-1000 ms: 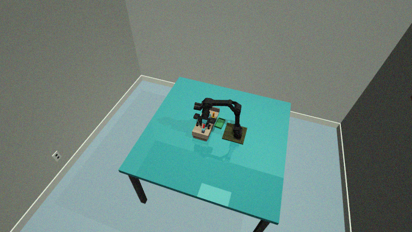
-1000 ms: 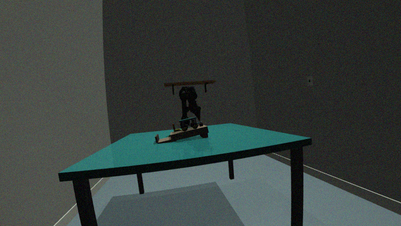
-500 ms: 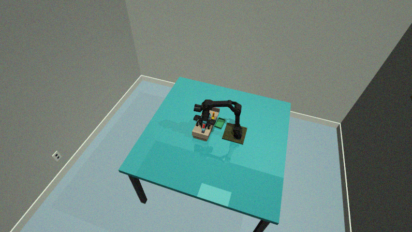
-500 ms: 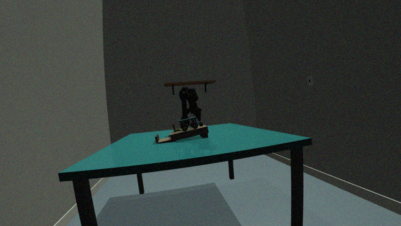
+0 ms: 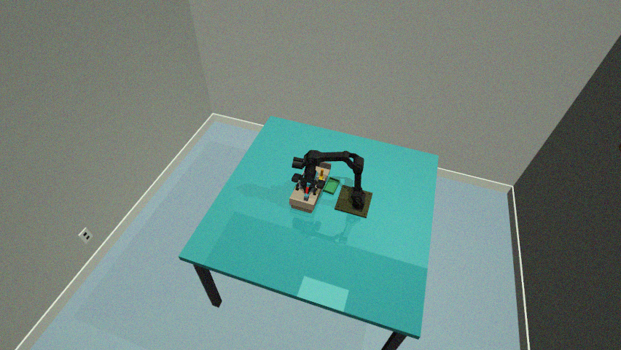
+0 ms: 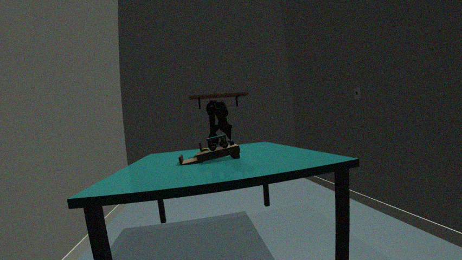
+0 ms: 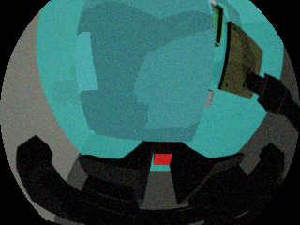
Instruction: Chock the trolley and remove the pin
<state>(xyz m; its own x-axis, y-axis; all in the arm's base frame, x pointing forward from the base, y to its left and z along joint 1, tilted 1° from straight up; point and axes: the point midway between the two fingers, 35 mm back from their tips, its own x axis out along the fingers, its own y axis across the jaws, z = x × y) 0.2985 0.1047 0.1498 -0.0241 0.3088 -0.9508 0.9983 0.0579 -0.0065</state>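
My gripper tip is 21 cm to the left of the green tray, 14 cm above it and 9 cm past it. Round my gripper tip: ramp 10 cm to the right, 8 cm below, 2 cm ahead; then red-headed stop pin right at my gripper tip; then blue trolley 9 cm to the right, 2 cm below, 2 cm ahead.
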